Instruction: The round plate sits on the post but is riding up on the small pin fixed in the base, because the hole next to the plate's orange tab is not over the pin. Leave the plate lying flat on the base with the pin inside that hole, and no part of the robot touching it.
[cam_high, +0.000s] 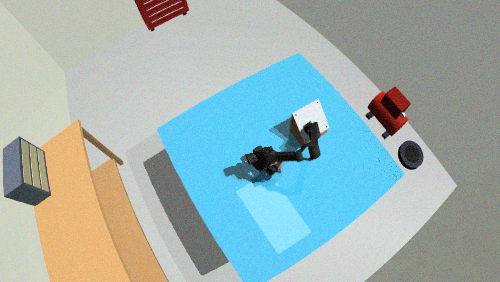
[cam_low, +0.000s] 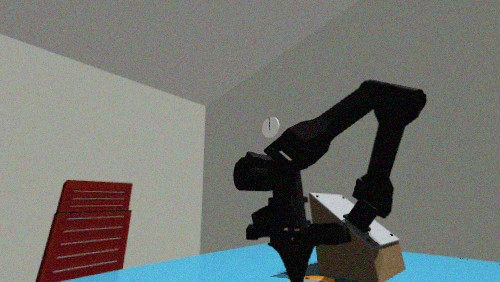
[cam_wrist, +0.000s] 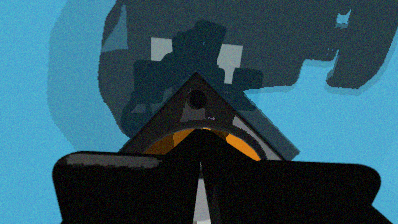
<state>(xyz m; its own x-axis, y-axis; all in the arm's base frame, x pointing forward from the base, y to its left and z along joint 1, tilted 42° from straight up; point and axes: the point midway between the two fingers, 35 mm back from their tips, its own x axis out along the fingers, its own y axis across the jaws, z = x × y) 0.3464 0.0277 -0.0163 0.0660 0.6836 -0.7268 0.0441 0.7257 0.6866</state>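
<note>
The round plate lies 30 mm behind my gripper tip, 10 mm to the right of it and 10 mm below it.
</note>
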